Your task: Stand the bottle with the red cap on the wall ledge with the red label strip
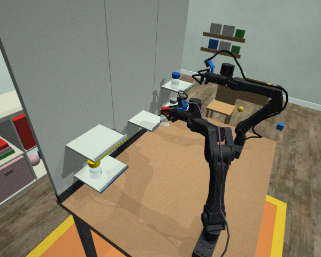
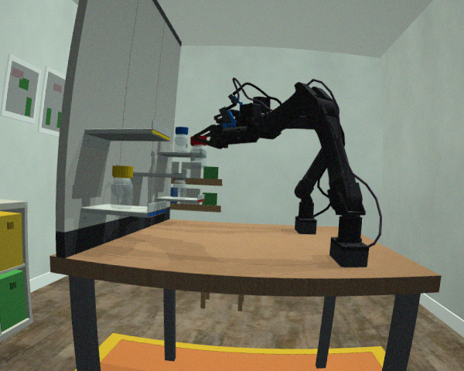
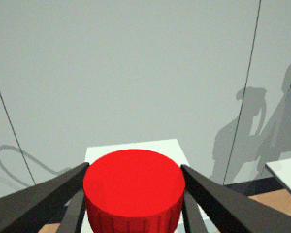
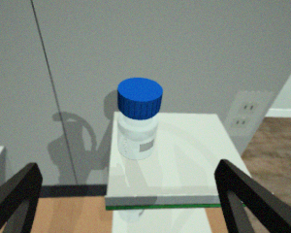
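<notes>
The red-capped bottle lies 10 mm behind my left hand and 50 mm below it. From my left hand the other things lie so: blue-capped bottle 100 mm ahead, 360 mm to the right, 20 mm above; then grey wall panel 220 mm ahead, 30 mm to the right, 120 mm above; then grey-capped bottle 100 mm ahead, 350 mm to the right, 170 mm below.
</notes>
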